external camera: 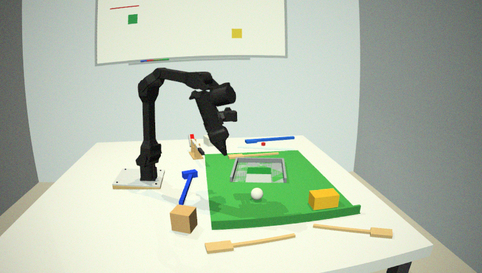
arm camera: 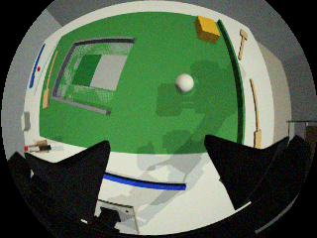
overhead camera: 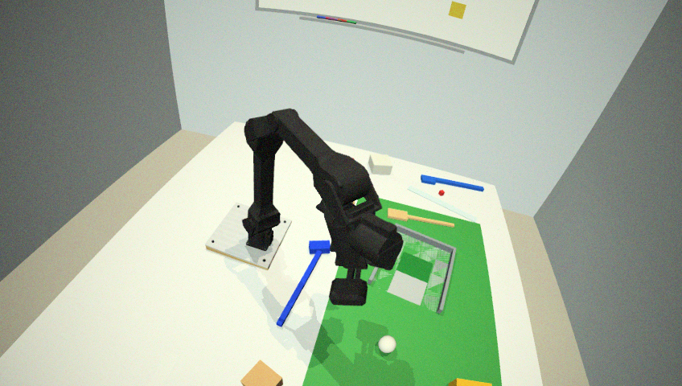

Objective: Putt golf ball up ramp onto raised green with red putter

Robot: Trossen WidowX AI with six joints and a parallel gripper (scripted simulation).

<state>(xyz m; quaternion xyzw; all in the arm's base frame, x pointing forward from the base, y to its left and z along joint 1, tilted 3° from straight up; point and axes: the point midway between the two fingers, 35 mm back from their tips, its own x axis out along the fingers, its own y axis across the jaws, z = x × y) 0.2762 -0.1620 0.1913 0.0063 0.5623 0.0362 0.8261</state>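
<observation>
My gripper tip is now 150 mm above the blue putter, 140 mm past it and 80 mm to the right of it. The rest, counted from my gripper tip: white golf ball (140 mm below, 100 mm ahead, 60 mm to the right); then wooden cube (220 mm to the right, 140 mm behind, 130 mm below); then yellow block (310 mm ahead, 160 mm to the right, 140 mm below).
</observation>
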